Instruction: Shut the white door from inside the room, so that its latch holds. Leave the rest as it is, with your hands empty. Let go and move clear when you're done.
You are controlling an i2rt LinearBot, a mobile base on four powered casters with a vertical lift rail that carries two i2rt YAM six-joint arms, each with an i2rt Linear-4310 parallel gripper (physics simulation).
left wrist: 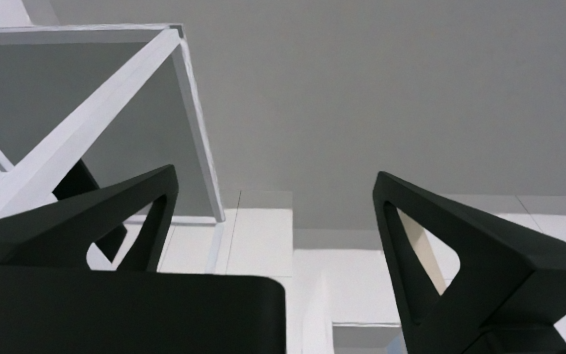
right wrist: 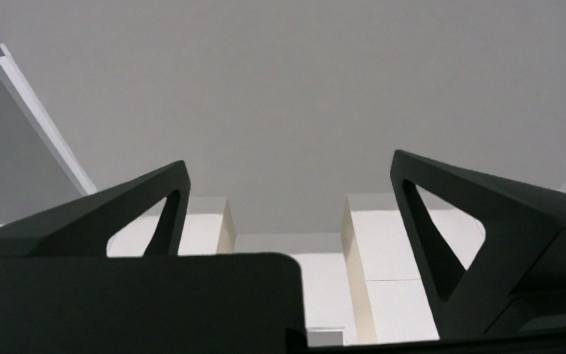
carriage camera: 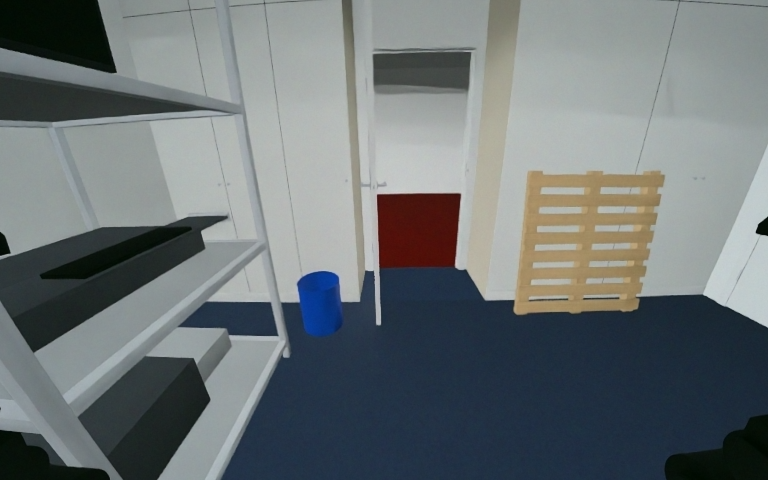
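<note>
The white door [carriage camera: 377, 294] stands open into the room and shows nearly edge-on in the carriage view, at the left side of the doorway. Its lever handle [carriage camera: 381, 184] sticks out at about mid-height, with handle parts on both sides of the edge. The white door frame [carriage camera: 462, 226] surrounds an opening with a dark red floor beyond. My left gripper [left wrist: 276, 179] is open and empty, pointing up toward the ceiling. My right gripper [right wrist: 289, 166] is open and empty, also pointing upward. Both are well away from the door; dark arm parts show in the lower corners of the carriage view.
A white shelf rack [carriage camera: 253, 186] holding dark boxes stands close at the left. A blue bin [carriage camera: 320, 305] stands on the floor between the rack and the door. A wooden pallet [carriage camera: 591, 236] leans on the wall right of the doorway. Dark blue floor [carriage camera: 430, 384] lies ahead.
</note>
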